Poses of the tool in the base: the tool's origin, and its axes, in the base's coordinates. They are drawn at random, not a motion.
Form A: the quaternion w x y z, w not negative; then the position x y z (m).
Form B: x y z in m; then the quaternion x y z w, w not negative. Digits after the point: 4 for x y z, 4 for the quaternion.
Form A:
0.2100 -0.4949 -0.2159 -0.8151 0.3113 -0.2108 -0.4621
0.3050 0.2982 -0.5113 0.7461 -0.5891 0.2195 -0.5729
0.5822 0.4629 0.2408 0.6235 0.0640 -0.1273 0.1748
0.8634 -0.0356 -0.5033 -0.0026 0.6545 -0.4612 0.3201
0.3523 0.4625 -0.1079 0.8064 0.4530 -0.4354 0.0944
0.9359 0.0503 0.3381 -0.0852 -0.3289 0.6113 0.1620
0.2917 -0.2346 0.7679 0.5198 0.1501 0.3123 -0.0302
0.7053 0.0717 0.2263 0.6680 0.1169 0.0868 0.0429
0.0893 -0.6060 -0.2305 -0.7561 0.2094 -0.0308 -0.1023
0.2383 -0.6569 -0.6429 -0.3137 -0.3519 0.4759 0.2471
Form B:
0.3113 -0.2108 -0.4621 -0.4949 -0.2159 -0.8151 0.2100
-0.5891 0.2195 -0.5729 0.2982 -0.5113 0.7461 0.3050
0.0640 -0.1273 0.1748 0.4629 0.2408 0.6235 0.5822
0.6545 -0.4612 0.3201 -0.0356 -0.5033 -0.0026 0.8634
0.4530 -0.4354 0.0944 0.4625 -0.1079 0.8064 0.3523
-0.3289 0.6113 0.1620 0.0503 0.3381 -0.0852 0.9359
0.1501 0.3123 -0.0302 -0.2346 0.7679 0.5198 0.2917
0.1169 0.0868 0.0429 0.0717 0.2263 0.6680 0.7053
0.2094 -0.0308 -0.1023 -0.6060 -0.2305 -0.7561 0.0893
-0.3519 0.4759 0.2471 -0.6569 -0.6429 -0.3137 0.2383

